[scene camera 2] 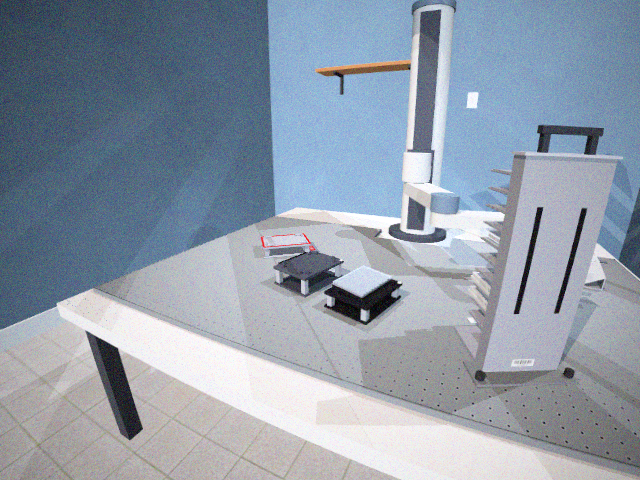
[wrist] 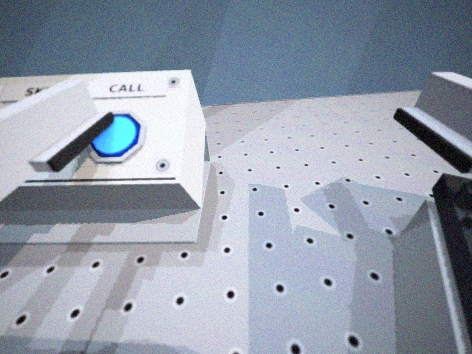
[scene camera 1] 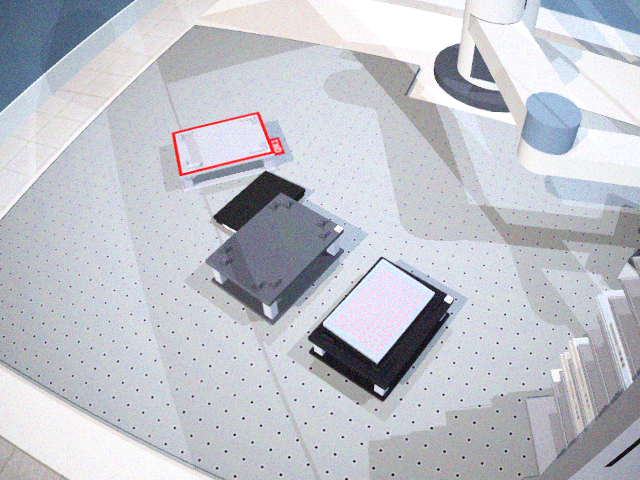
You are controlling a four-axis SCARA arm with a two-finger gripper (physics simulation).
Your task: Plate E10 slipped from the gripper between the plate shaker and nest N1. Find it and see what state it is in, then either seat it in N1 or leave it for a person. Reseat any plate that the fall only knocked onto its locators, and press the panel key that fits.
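Frame: origin at the arm's base, x right, y ahead, z up, level; millimetres.
Seen in the pictures: gripper, fingertip midpoint: (wrist: 249,98); arm's base, origin of the base link: (scene camera 2: 416,234) (scene camera 1: 489,78).
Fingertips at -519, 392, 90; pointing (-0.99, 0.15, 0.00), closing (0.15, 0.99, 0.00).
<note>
Pixels of each thing's top centre, then the offset from my fingertips to it, as dx, dy, dz. "spot": a spot on its surface instead. Level surfaces: height alone.
- black slab-like plate, middle of its top: (scene camera 1: 259,201) +794, +153, -57
- pale plate with pink wells, middle of its top: (scene camera 1: 380,306) (scene camera 2: 363,277) +544, +297, -12
- red-outlined top, its level: dz -37
- lit blue CALL key, surface spot: (wrist: 117,135) spot: +1, -67, -13
- white panel, surface spot: (wrist: 187,120) spot: -8, -33, -12
A black slab-like plate (scene camera 1: 256,198) with a pale lower edge lies low beside the grey four-post stand (scene camera 1: 279,248) (scene camera 2: 308,264), which hides part of it; no label is legible. A pale plate with pink wells (scene camera 1: 379,310) (scene camera 2: 363,281) rests on the black four-post stand (scene camera 1: 413,330) (scene camera 2: 356,301); whether it sits fully down is unclear. A pale stand with a red-outlined top (scene camera 1: 222,144) (scene camera 2: 285,240) has a small red tag. In the wrist view my gripper (wrist: 249,98) is open and empty, its left finger overlapping the lit blue CALL key (wrist: 117,135) on the white panel (wrist: 187,120).
The arm's elbow (scene camera 1: 552,124) (scene camera 2: 445,203) is at the right of the column. A tall grey rack (scene camera 2: 553,248) with many shelves stands at the front right. A dark, grey-sided structure (wrist: 457,215) is at the wrist view's right edge. Another panel key label beginning SK is partly covered.
</note>
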